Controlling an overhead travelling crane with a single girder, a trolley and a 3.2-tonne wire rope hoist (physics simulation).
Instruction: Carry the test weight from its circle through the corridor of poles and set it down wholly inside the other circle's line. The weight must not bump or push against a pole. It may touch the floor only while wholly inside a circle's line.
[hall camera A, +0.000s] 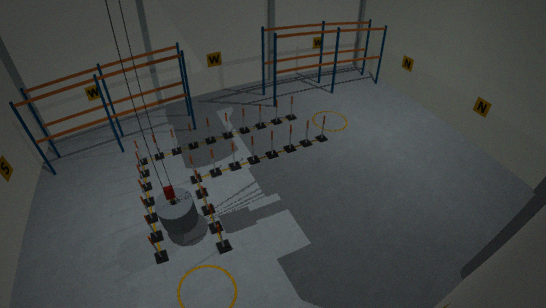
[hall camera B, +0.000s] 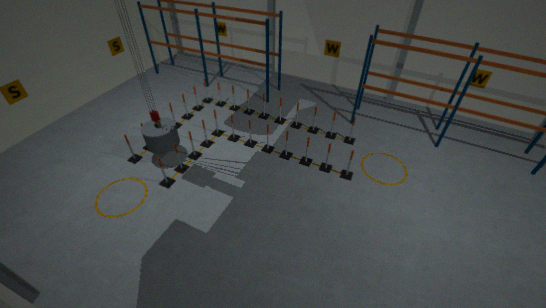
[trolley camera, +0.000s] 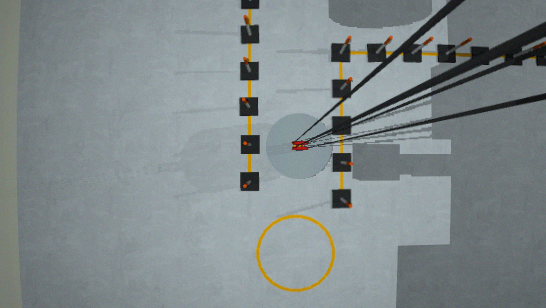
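Observation:
The grey cylindrical test weight (hall camera A: 179, 216) (hall camera B: 161, 138) (trolley camera: 282, 162) hangs upright above the floor in the corridor's first leg. My hook (hall camera A: 173, 201) (hall camera B: 158, 124) (trolley camera: 300, 145), under its red block, holds the weight at its top centre. In the trolley camera the weight lies between the left pole row (trolley camera: 249, 144) and the right pole row (trolley camera: 341, 162), and its outline comes nearer the right row's bases. The near yellow circle (hall camera A: 179, 287) (hall camera B: 147, 190) (trolley camera: 257, 253) lies outside the corridor's mouth. The other circle (hall camera A: 313, 120) (hall camera B: 361, 167) lies beyond the far end of the second leg.
The second leg turns off to the right in the trolley camera, along a pole row (trolley camera: 446, 53). Blue and orange racks (hall camera A: 104, 112) (hall camera A: 275, 70) (hall camera B: 201, 47) stand near the W wall, beyond the corridor. Broad dark shadows cross the floor.

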